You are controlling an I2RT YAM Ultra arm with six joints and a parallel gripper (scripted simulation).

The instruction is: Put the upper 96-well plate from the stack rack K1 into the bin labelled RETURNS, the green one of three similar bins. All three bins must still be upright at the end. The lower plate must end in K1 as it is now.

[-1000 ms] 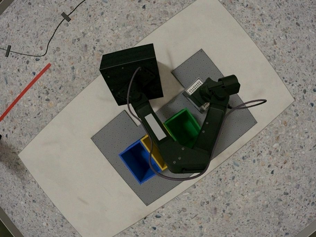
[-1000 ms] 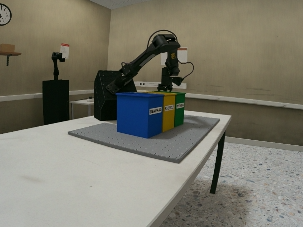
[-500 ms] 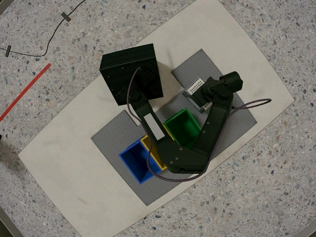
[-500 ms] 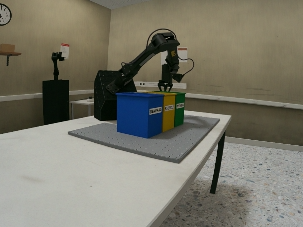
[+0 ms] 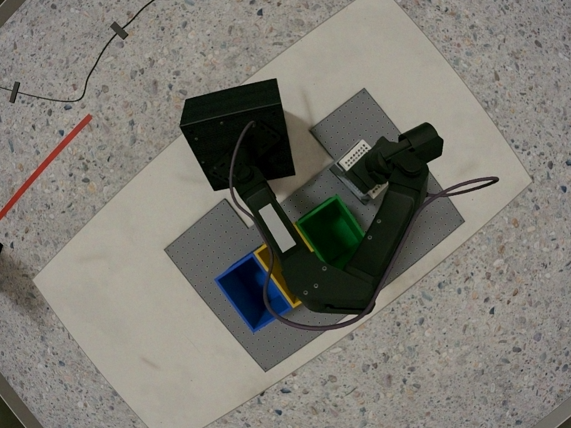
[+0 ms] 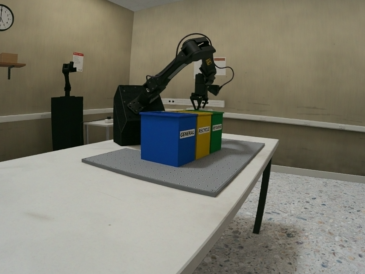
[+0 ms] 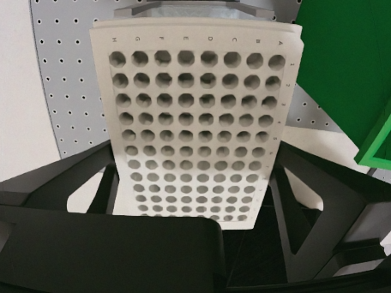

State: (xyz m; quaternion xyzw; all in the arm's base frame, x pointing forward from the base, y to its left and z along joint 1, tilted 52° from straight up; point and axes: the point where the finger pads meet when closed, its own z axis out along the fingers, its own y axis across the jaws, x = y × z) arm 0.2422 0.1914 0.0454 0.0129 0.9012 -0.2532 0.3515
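The green returns bin lies 2 cm ahead of my hand, 19 cm to the right of it and 9 cm below it. The rest, counted from my hand: yellow bin 3 cm behind, 31 cm to the right, 9 cm below; 96-well plate right at my hand; blue bin 9 cm behind, 43 cm to the right, 9 cm below.
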